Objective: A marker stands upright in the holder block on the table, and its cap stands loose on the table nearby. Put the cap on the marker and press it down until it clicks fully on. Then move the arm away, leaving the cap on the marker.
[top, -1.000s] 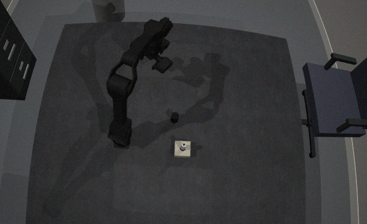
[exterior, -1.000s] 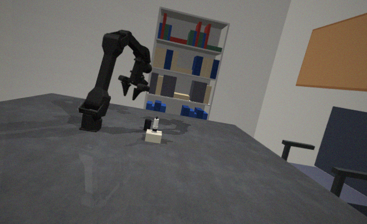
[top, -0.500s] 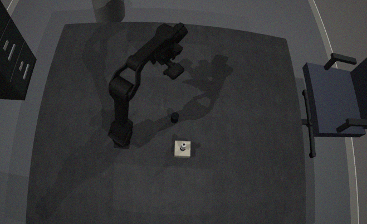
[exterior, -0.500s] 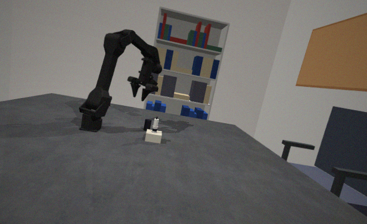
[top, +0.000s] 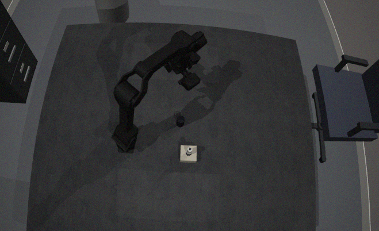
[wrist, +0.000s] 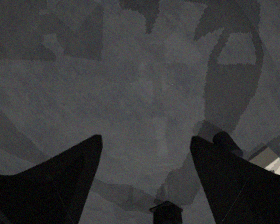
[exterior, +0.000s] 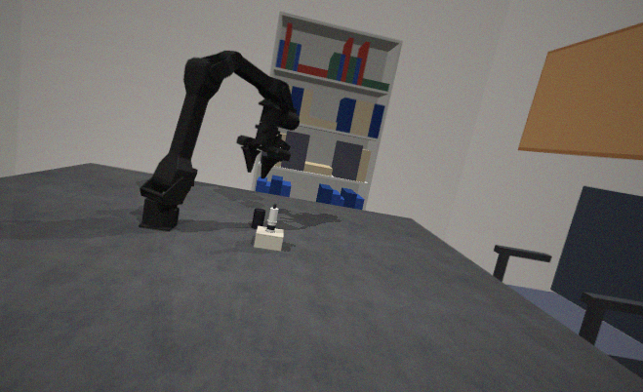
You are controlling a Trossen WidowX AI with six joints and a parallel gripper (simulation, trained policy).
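My gripper tip is 14 cm to the left of the marker cap, 9 cm above it and 3 cm short of it. Round my gripper tip: holder block (27 cm to the right, 10 cm below, 7 cm ahead); then white marker (27 cm to the right, 7 cm ahead, 5 cm below).
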